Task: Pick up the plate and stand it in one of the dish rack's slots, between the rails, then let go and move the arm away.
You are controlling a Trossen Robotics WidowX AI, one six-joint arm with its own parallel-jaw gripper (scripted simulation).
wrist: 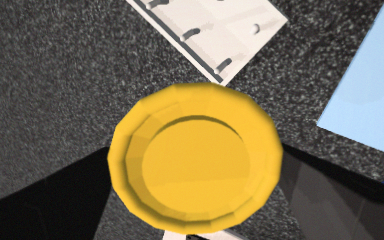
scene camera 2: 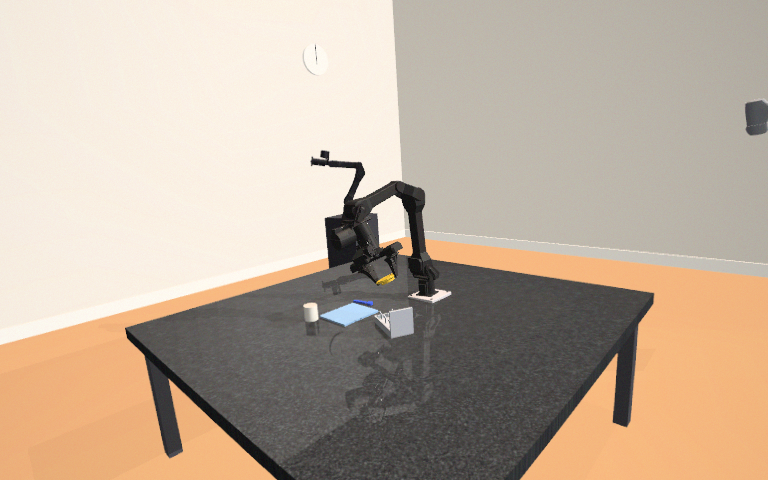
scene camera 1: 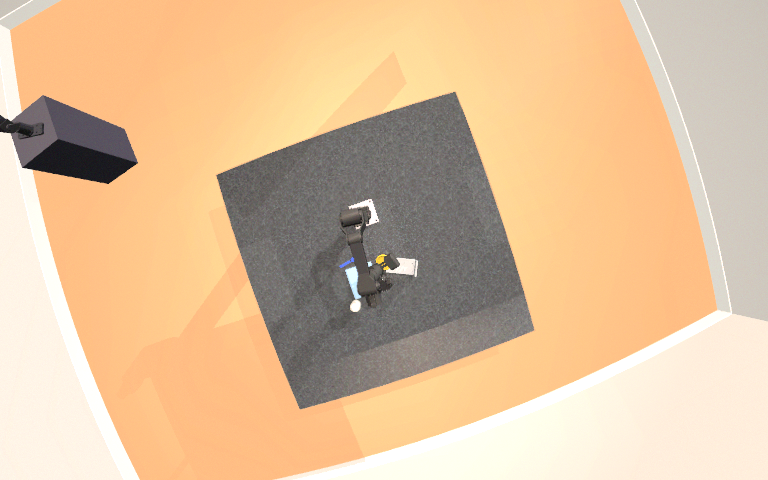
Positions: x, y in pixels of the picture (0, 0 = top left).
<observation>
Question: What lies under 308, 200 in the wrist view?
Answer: My gripper.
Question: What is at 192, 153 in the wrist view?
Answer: A yellow plate.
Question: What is my gripper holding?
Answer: A yellow plate.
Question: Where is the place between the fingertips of my gripper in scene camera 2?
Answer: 387, 281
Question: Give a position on a light blue mat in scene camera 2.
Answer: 351, 313
</observation>
